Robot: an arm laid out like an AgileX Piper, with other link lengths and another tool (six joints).
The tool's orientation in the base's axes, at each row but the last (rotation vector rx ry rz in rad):
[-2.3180 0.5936 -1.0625]
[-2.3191 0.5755 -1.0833]
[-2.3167 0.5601 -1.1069]
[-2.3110 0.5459 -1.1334]
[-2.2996 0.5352 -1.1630]
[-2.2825 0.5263 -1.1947]
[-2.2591 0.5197 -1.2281]
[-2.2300 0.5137 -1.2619]
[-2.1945 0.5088 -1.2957]
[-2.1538 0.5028 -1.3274]
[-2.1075 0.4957 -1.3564]
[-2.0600 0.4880 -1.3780]
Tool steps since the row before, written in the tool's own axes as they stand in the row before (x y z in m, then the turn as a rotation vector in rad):
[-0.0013 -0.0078 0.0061 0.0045 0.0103 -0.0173]
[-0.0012 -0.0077 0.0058 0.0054 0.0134 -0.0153]
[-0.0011 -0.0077 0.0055 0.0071 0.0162 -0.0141]
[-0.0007 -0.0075 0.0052 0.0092 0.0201 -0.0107]
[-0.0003 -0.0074 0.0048 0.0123 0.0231 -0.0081]
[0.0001 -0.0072 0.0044 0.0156 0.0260 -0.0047]
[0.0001 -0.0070 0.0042 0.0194 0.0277 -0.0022]
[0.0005 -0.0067 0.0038 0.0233 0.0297 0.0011]
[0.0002 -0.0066 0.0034 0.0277 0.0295 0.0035]
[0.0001 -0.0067 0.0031 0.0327 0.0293 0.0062]
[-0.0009 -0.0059 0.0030 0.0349 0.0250 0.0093]
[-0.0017 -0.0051 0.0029 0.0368 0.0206 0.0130]
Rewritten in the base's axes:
[0.0053 0.0084 0.0007 -0.0126 -0.0152 0.0058]
[0.0051 0.0082 0.0008 -0.0110 -0.0176 0.0034]
[0.0049 0.0081 0.0010 -0.0095 -0.0204 0.0021]
[0.0048 0.0077 0.0013 -0.0060 -0.0238 -0.0008]
[0.0046 0.0073 0.0018 -0.0025 -0.0272 -0.0020]
[0.0045 0.0068 0.0022 0.0018 -0.0305 -0.0032]
[0.0042 0.0066 0.0023 0.0058 -0.0333 -0.0029]
[0.0040 0.0060 0.0028 0.0104 -0.0362 -0.0029]
[0.0034 0.0059 0.0029 0.0146 -0.0379 -0.0007]
[0.0030 0.0059 0.0032 0.0192 -0.0399 0.0019]
[0.0024 0.0058 0.0022 0.0229 -0.0371 0.0052]
[0.0019 0.0057 0.0014 0.0270 -0.0339 0.0084]

